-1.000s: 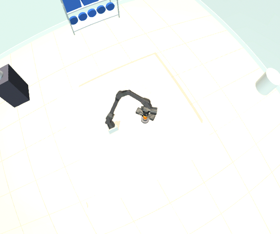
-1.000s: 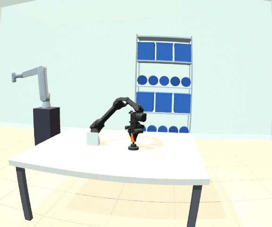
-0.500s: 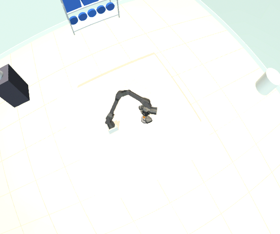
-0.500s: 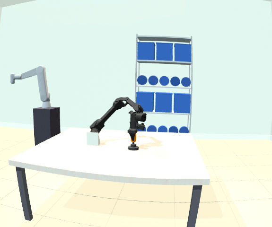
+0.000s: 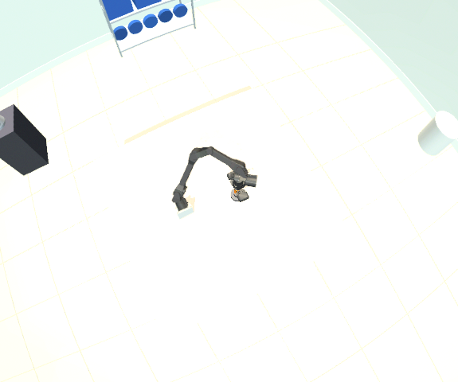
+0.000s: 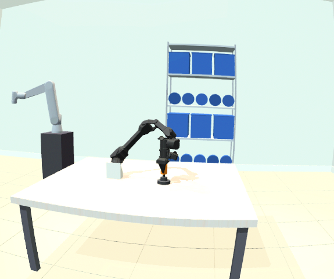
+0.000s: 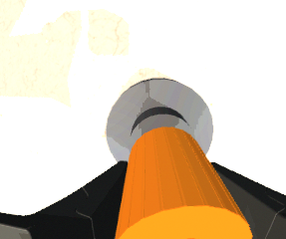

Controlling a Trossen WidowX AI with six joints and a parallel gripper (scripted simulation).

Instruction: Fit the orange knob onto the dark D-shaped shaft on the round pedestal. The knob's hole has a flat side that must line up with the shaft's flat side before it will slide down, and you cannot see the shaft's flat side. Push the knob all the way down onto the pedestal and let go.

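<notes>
Now: the orange knob 20 mm above my gripper tip. The rest, counted from my gripper tip: pedestal: 40 mm below.
</notes>
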